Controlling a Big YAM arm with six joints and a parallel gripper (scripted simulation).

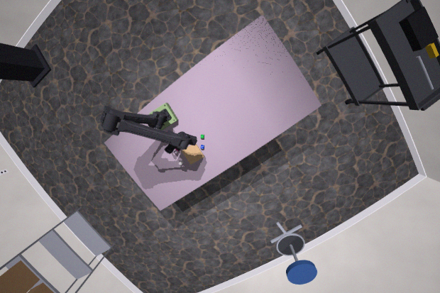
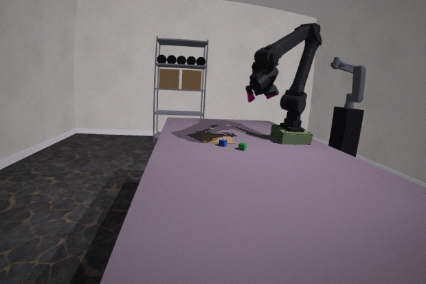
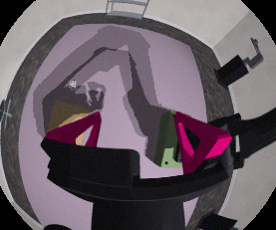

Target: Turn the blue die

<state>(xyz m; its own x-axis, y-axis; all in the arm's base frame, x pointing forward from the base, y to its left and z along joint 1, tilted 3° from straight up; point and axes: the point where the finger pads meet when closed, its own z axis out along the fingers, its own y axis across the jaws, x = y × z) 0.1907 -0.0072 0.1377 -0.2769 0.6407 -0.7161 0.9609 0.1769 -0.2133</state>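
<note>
My hand is 19 cm above the blue die, 17 cm short of it and 12 cm to the right of it. From my hand the other things lie so: white die 20 cm ahead, 19 cm below, 11 cm to the right; then tan mat 20 cm below, 18 cm ahead, 2 cm to the left; then green die 19 cm below, 17 cm to the left, 10 cm ahead.
</note>
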